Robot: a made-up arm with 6 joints.
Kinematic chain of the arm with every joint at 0, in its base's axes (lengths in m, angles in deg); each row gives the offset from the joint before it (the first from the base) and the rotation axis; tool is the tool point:
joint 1: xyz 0 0 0.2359 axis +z
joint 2: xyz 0 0.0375 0 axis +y
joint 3: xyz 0 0 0.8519 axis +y
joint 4: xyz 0 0 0.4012 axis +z
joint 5: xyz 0 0 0 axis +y
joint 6: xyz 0 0 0.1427 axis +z
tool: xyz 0 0 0
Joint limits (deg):
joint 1: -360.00..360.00
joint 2: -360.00..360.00
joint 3: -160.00..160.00
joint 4: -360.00..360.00
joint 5: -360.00..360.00
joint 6: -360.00..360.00
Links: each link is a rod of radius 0.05 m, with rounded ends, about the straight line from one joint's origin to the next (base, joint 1, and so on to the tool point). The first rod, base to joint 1, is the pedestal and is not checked.
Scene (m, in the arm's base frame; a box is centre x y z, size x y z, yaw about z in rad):
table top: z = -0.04
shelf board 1: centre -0.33 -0.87 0.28 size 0.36 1 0.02 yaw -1.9
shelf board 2: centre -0.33 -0.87 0.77 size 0.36 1 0.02 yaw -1.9
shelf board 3: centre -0.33 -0.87 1.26 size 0.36 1 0.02 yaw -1.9
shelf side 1: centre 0.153 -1.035 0.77 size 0.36 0.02 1 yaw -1.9
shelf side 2: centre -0.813 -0.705 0.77 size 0.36 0.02 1 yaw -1.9
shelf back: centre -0.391 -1.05 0.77 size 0.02 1.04 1 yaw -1.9
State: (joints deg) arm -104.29 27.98 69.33 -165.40 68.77 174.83
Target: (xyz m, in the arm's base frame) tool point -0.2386 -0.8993 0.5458
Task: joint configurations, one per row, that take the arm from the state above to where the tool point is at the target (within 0.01 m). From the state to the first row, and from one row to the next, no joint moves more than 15 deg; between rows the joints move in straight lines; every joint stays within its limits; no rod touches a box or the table.
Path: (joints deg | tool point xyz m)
1: -103.15 20.42 80.86 -164.47 69.50 174.83 | -0.1723 -0.7452 1.0723
2: -102.00 12.85 92.40 -163.54 70.23 174.83 | -0.1371 -0.6425 1.0725
3: -100.86 5.29 103.93 -162.60 70.96 174.83 | -0.1052 -0.5334 1.0583
4: -101.19 12.49 117.18 -161.56 66.91 174.83 | -0.1234 -0.6031 0.8717
5: -101.52 19.68 130.44 -160.51 62.86 174.83 | -0.1292 -0.6095 0.6934
6: -101.86 26.88 143.70 -159.46 58.82 174.83 | -0.1235 -0.5623 0.5458
7: -102.82 32.06 130.60 -160.41 60.88 174.83 | -0.1605 -0.6861 0.5436
8: -103.78 37.25 117.50 -161.37 62.93 174.83 | -0.1991 -0.7990 0.5438
9: -104.75 42.43 104.40 -162.32 64.99 174.83 | -0.2386 -0.8993 0.5458

